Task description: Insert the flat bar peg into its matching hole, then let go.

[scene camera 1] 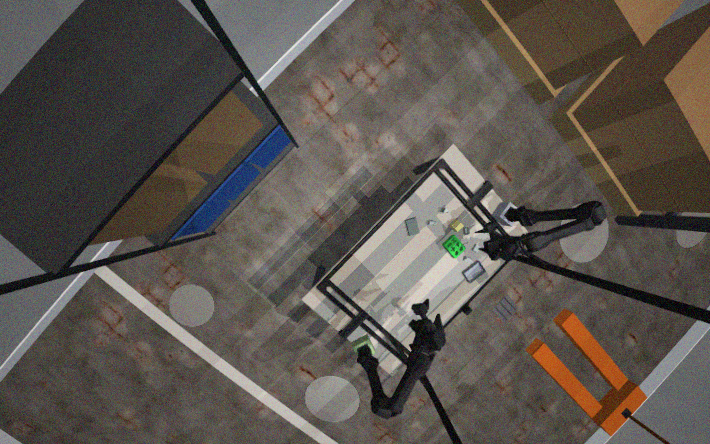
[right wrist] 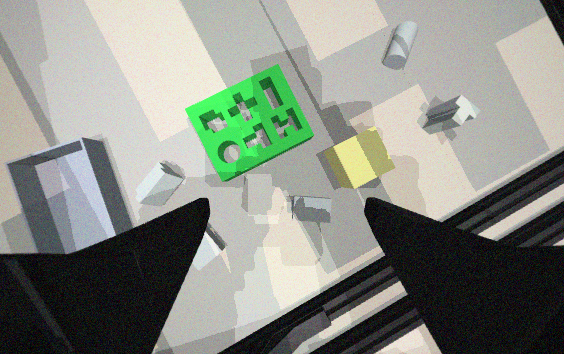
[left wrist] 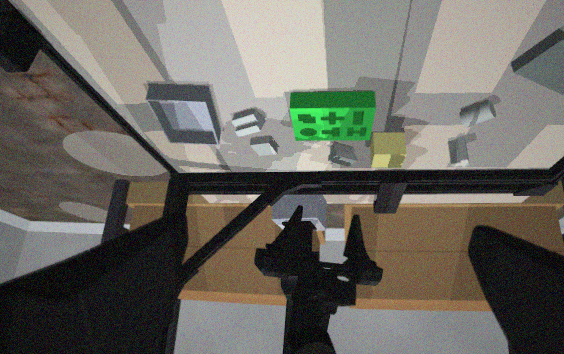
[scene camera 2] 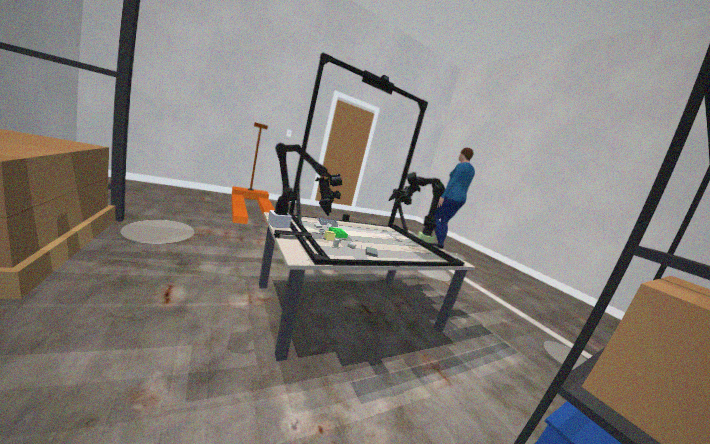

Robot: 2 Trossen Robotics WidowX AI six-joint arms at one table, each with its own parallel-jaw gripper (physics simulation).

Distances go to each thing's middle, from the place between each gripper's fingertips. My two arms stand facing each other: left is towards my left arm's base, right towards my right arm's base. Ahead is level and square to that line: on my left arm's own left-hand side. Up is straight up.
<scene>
I see my left gripper 33 cm to the left of the green block with shaped holes (right wrist: 223,104) and 25 cm above it. Also, from my left hand: grey tray (right wrist: 68,195): 32 cm to the right, 25 cm below, 21 cm behind; yellow block (right wrist: 363,157): 41 cm to the right, 24 cm below, 9 cm ahead.
The yellow block is 9 cm ahead of my right hand and 10 cm below it. The rest, counted from my right hand: grey tray 21 cm behind, 9 cm to the left, 11 cm below; then green block with shaped holes 8 cm to the left, 11 cm below.
</scene>
